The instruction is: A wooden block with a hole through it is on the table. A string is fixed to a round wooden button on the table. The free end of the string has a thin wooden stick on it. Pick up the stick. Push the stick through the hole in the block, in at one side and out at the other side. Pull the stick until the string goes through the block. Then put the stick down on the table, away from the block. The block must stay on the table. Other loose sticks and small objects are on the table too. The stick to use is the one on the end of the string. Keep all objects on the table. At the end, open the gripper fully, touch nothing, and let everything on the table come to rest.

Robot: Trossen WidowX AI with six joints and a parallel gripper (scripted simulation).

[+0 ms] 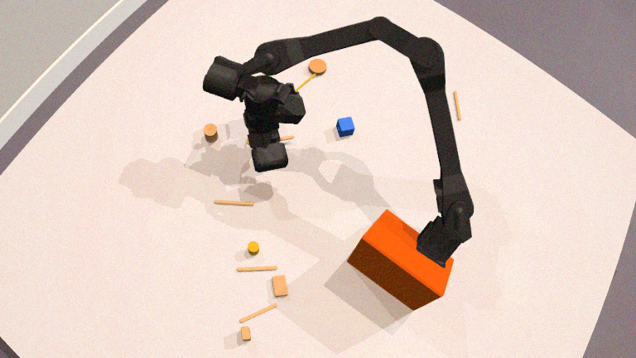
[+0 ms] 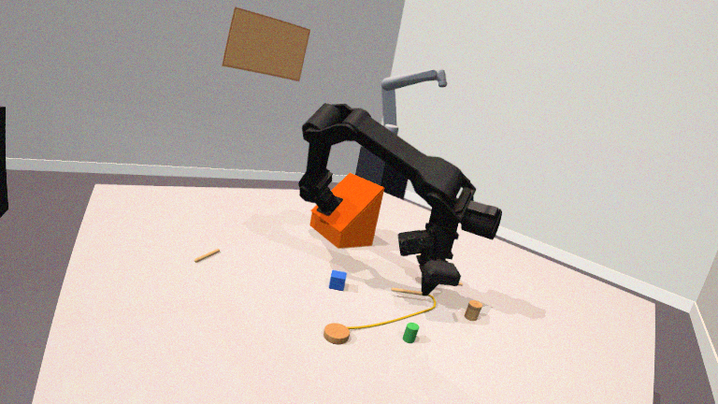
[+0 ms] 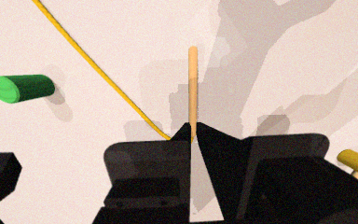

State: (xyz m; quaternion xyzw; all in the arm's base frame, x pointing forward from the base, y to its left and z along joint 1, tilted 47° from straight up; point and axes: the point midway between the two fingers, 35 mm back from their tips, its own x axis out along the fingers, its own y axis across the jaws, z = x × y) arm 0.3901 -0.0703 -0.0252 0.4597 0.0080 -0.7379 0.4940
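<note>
The blue block lies 12 cm behind my gripper tip and 13 cm to the right of it. Also, from my gripper tip: thin wooden stick (1 cm behind, 1 cm to the right); green cylinder (8 cm ahead, 13 cm to the right); tan cylinder (10 cm ahead, 4 cm to the left).
</note>
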